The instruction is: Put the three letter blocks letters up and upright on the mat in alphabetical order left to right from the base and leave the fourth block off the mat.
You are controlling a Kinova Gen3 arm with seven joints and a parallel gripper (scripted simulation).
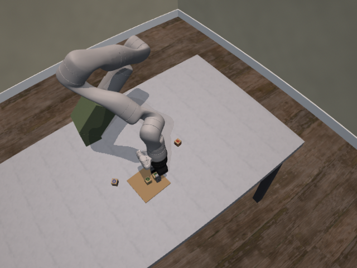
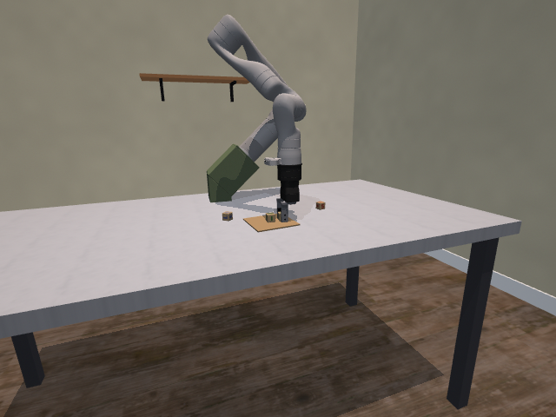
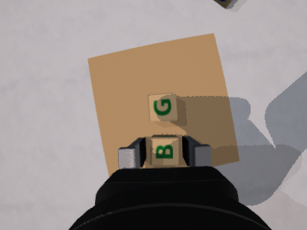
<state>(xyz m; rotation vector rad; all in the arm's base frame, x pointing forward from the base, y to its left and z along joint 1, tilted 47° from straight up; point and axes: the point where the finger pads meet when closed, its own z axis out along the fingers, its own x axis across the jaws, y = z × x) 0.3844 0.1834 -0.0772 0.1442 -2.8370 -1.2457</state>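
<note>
Right now the tan mat is 40 mm to the right of my hand and 20 mm below it.
</note>
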